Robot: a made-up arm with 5 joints.
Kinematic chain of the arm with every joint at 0, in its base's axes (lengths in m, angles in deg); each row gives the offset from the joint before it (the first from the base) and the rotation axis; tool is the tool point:
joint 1: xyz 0 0 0.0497 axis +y
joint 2: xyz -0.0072 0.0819 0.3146 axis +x
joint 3: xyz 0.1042 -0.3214 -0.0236 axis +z
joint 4: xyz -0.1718 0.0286 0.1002 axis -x
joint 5: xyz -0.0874 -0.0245 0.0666 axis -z
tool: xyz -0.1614 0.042 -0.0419
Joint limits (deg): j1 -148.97..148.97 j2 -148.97..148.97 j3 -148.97..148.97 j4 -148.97..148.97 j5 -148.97..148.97
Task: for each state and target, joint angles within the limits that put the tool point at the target. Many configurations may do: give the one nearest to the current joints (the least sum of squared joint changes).
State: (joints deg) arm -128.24 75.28 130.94 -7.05 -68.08
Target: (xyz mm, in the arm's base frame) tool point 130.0 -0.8 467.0
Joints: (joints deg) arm -111.90 87.57 107.98 -14.32 -78.04
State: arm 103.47 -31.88 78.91 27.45 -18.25
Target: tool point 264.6 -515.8 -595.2
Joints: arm 127.75 -14.64 120.06 18.15 -38.76
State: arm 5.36 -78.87 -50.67 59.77 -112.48
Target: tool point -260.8 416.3 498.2
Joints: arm -12.92 -110.64 -20.66 56.39 -108.83
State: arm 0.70 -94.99 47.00 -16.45 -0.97
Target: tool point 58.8 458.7 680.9
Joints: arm 33.24 -131.45 27.11 -18.62 16.75
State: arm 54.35 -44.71 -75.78 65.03 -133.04
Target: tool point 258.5 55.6 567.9
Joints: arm 28.98 -30.65 -77.26 42.87 -130.22
